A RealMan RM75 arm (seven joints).
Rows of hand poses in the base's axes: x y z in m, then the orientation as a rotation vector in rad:
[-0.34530, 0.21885, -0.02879, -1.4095, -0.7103, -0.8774]
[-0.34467, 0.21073, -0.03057, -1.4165, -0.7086, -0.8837]
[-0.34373, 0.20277, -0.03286, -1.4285, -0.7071, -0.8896]
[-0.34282, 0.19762, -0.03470, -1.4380, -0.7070, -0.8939]
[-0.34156, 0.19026, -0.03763, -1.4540, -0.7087, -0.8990]
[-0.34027, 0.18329, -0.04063, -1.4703, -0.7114, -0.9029]
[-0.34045, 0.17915, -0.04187, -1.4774, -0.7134, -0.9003]
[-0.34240, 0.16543, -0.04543, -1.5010, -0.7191, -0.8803]
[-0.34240, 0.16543, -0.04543, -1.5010, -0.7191, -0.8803]
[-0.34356, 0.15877, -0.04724, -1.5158, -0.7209, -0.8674]
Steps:
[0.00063, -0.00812, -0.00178, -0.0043, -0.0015, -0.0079]
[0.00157, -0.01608, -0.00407, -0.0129, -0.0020, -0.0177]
[0.00248, -0.02123, -0.00591, -0.0203, -0.0029, -0.0248]
[0.00374, -0.02859, -0.00884, -0.0338, -0.0041, -0.0344]
[0.00503, -0.03556, -0.01184, -0.0480, -0.0052, -0.0429]
[0.00485, -0.03970, -0.01308, -0.0550, -0.0035, -0.0435]
[0.00290, -0.05342, -0.01664, -0.0789, 0.0096, -0.0387]
[0.00290, -0.05342, -0.01664, -0.0789, 0.0096, -0.0387]
[0.00174, -0.06008, -0.01845, -0.0932, 0.0190, -0.0363]

